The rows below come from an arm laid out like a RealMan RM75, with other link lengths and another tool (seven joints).
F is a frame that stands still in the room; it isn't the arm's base.
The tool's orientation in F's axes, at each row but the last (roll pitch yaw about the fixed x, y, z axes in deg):
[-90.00 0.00 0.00]
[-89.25 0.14 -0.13]
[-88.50 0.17 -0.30]
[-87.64 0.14 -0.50]
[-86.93 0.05 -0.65]
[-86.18 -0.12 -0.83]
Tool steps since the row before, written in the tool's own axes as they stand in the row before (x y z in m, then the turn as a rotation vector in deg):
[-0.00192 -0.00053 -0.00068 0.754 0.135 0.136]
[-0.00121 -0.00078 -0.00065 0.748 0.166 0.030]
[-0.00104 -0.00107 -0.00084 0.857 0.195 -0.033]
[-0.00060 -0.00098 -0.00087 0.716 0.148 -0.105]
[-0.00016 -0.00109 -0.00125 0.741 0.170 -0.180]
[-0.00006 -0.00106 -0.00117 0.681 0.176 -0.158]
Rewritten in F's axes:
[-0.00192 -0.00068 0.00053 0.754 0.136 -0.135]
[-0.00121 -0.00066 0.00077 0.748 0.030 -0.167]
[-0.00104 -0.00086 0.00105 0.856 -0.032 -0.198]
[-0.00061 -0.00090 0.00094 0.715 -0.105 -0.154]
[-0.00017 -0.00130 0.00102 0.739 -0.179 -0.180]
[-0.00008 -0.00124 0.00098 0.679 -0.156 -0.185]

